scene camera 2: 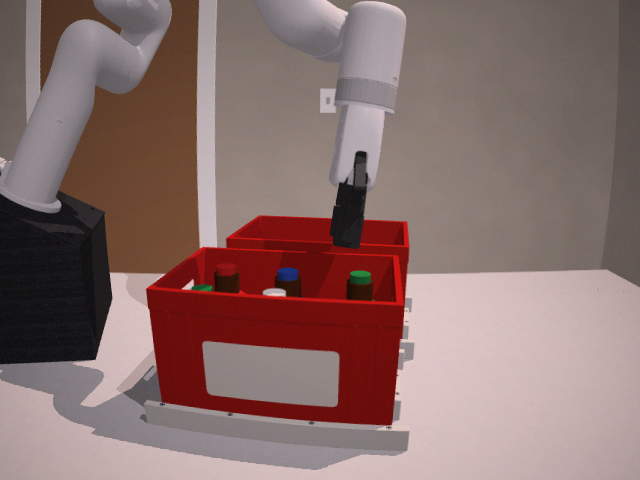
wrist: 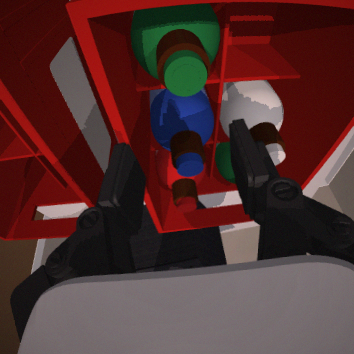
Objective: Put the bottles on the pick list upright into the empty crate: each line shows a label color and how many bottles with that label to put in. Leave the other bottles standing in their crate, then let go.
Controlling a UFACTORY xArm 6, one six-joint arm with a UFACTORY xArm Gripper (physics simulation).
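Pixels of known places: gripper, fingertip midpoint: (scene camera 2: 343,242) (wrist: 181,150); arm's base, origin of the base link: (scene camera 2: 27,197).
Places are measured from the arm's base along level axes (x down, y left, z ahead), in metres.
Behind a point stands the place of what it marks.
Note:
The front red crate (scene camera 2: 369,361) @[x 0.134, y -0.289, z 0.534 m] (wrist: 102,85) @[x 0.069, y -0.109, z 0.556 m] holds upright bottles. A green-capped bottle (scene camera 2: 360,289) @[x 0.096, y -0.169, z 0.538 m] (wrist: 185,75) @[x 0.081, y -0.152, z 0.541 m], a blue one (scene camera 2: 287,283) @[x 0.093, y -0.154, z 0.449 m] (wrist: 181,117) @[x 0.125, y -0.140, z 0.476 m] and a red one (scene camera 2: 226,280) @[x 0.096, y -0.135, z 0.369 m] (wrist: 185,190) @[x 0.097, y -0.122, z 0.383 m] stand in one row. A white bottle (scene camera 2: 273,292) @[x 0.081, y -0.221, z 0.434 m] (wrist: 250,102) @[x 0.133, y -0.212, z 0.467 m] and a second green bottle (scene camera 2: 201,288) @[x 0.081, y -0.210, z 0.350 m] (wrist: 226,162) @[x 0.134, y -0.183, z 0.373 m] stand in the other row; a finger partly hides the latter in the wrist view. The empty crate (scene camera 2: 310,219) @[x 0.071, y 0.143, z 0.486 m] (wrist: 30,125) @[x 0.069, y -0.052, z 0.548 m] stands behind, at left in the wrist view. My gripper (scene camera 2: 346,243) @[x 0.043, y -0.141, z 0.519 m] (wrist: 181,150) @[x 0.043, y -0.141, z 0.519 m] is open and empty, above the crates' rims. The pick list does not show.
Pale rails (scene camera 2: 279,429) @[x 0.224, y -0.284, z 0.439 m] lie along the foot of the front crate. The crates stand close side by side, with high walls and red dividers (wrist: 222,60) @[x 0.150, y -0.190, z 0.509 m] inside. The black arm base (scene camera 2: 51,289) @[x 0.123, y -0.110, z 0.092 m] stands left of them on the pale table (scene camera 2: 516,387) @[x 0.244, y -0.190, z 0.768 m].

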